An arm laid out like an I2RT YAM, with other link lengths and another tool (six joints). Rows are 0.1 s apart.
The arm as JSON. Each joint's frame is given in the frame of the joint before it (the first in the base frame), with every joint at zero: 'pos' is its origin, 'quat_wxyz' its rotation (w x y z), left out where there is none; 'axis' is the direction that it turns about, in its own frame. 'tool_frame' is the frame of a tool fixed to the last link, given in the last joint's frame.
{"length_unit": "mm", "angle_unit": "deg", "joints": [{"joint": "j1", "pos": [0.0, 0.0, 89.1], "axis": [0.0, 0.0, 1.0]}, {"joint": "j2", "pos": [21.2, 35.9, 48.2], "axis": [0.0, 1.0, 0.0]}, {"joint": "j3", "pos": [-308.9, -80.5, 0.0], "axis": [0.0, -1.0, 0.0]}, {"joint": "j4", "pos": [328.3, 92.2, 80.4], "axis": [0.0, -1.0, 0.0]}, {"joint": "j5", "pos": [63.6, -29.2, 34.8], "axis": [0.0, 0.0, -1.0]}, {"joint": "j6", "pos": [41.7, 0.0, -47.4], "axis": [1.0, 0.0, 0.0]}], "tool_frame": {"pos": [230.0, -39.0, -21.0], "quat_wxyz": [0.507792, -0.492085, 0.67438, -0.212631]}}
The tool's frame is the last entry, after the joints.
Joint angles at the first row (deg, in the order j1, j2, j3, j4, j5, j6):
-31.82, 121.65, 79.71, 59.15, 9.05, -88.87
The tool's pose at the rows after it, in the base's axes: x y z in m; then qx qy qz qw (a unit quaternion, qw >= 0):
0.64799 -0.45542 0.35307 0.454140 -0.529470 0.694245 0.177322
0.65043 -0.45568 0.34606 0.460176 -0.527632 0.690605 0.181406
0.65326 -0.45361 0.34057 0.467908 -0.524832 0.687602 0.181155
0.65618 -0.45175 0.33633 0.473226 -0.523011 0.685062 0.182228
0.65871 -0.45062 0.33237 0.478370 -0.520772 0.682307 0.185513
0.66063 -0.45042 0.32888 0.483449 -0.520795 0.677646 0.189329
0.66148 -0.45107 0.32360 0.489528 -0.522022 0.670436 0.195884
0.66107 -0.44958 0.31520 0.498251 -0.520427 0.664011 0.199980
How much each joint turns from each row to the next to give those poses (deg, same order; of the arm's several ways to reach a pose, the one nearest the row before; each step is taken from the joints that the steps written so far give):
0.00, 0.88, 0.16, 0.04, 0.00, -0.71
-0.02, 0.38, -0.05, -0.29, -0.22, -0.48
0.02, 0.03, -0.29, -0.42, -0.62, -0.16
0.15, 0.15, -0.03, -0.38, -0.20, -0.25
0.09, 0.14, 0.02, -0.45, -0.14, -0.47
0.11, -0.05, 0.08, -0.91, 0.12, -0.35
0.09, -0.18, -0.11, -1.22, 0.37, -0.49
-0.04, -0.33, -0.93, -0.57, -0.29, -0.45

